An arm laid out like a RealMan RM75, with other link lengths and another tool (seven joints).
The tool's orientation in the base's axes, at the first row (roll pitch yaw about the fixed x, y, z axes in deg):
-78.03 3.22 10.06
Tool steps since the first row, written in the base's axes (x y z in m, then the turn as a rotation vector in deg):
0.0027 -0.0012 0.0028 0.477 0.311 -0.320
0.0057 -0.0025 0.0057 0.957 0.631 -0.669
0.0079 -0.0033 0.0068 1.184 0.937 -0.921
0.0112 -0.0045 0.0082 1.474 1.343 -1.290
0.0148 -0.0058 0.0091 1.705 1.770 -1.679
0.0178 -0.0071 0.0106 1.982 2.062 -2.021
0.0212 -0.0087 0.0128 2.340 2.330 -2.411
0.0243 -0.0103 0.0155 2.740 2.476 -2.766
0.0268 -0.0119 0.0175 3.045 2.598 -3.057
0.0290 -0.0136 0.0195 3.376 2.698 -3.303
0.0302 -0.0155 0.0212 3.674 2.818 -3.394
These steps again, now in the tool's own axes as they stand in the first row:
0.0023 -0.0032 -0.0010 0.541 0.330 0.158
0.0048 -0.0066 -0.0021 1.088 0.690 0.318
0.0068 -0.0080 -0.0030 1.379 0.975 0.525
0.0098 -0.0099 -0.0044 1.756 1.388 0.794
0.0130 -0.0114 -0.0061 2.079 1.830 1.089
0.0157 -0.0133 -0.0075 2.422 2.196 1.256
0.0186 -0.0161 -0.0091 2.842 2.597 1.377
0.0212 -0.0193 -0.0106 3.281 2.936 1.380
0.0233 -0.0218 -0.0121 3.618 3.216 1.389
0.0250 -0.0243 -0.0137 3.975 3.446 1.382
0.0258 -0.0265 -0.0154 4.294 3.531 1.432

